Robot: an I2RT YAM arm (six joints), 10 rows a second.
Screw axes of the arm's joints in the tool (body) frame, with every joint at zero. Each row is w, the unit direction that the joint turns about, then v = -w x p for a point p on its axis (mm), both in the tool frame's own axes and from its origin. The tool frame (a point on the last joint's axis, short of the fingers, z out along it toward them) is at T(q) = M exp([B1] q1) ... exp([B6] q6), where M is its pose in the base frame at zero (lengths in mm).
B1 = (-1, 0, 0, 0, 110.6, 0)
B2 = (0, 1, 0, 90.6, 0, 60)
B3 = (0, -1, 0, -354.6, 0, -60)
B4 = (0, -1, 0, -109.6, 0, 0)
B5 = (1, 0, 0, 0, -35.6, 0)
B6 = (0, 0, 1, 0, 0, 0)
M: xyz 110.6 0 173.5 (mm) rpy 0 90 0 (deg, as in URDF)
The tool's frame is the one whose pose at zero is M.
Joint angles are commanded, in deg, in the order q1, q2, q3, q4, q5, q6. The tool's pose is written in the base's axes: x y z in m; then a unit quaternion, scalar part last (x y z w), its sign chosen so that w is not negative. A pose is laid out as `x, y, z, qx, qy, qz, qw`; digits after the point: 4 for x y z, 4 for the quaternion.
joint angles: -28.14 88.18 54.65 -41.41 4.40 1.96
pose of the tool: 0.2434, -0.1333, 0.1863, 0.2621, 0.9554, -0.0667, 0.1189
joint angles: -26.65 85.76 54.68 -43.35 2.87 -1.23
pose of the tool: 0.2411, -0.1230, 0.1962, 0.2212, 0.9655, -0.0567, 0.1254
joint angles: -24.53 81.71 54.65 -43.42 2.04 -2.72
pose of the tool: 0.2397, -0.1108, 0.2134, 0.1894, 0.9670, -0.0570, 0.1606
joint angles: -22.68 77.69 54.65 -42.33 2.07 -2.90
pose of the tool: 0.2378, -0.1008, 0.2312, 0.1716, 0.9617, -0.0644, 0.2041
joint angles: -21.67 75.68 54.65 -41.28 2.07 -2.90
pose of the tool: 0.2373, -0.0957, 0.2404, 0.1626, 0.9571, -0.0680, 0.2300
